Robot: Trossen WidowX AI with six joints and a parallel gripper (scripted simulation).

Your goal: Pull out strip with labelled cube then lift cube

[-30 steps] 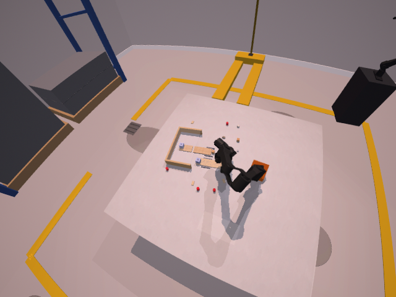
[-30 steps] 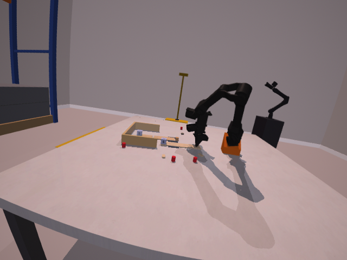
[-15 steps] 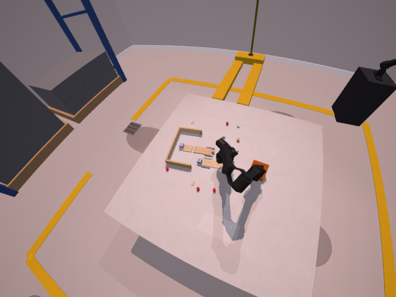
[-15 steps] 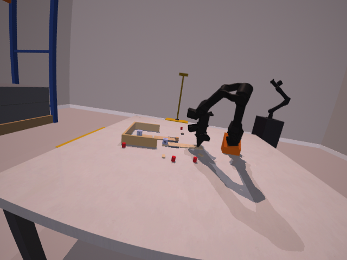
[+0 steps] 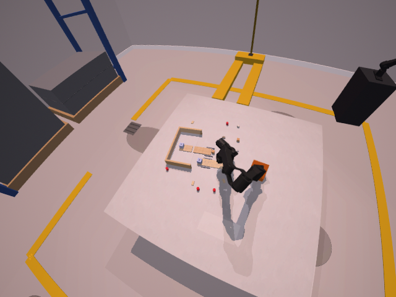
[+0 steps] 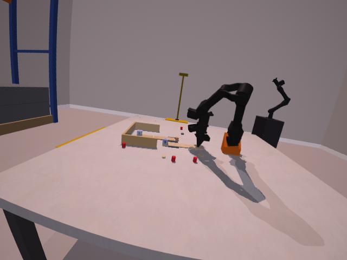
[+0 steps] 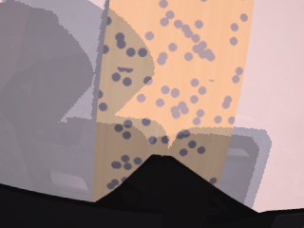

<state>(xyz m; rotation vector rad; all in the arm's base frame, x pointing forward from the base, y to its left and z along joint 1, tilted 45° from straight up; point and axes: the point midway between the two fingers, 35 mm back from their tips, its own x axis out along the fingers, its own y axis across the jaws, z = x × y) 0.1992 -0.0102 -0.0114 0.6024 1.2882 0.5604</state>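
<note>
Now: the speckled strip 9 cm ahead of my gripper tip.
</note>
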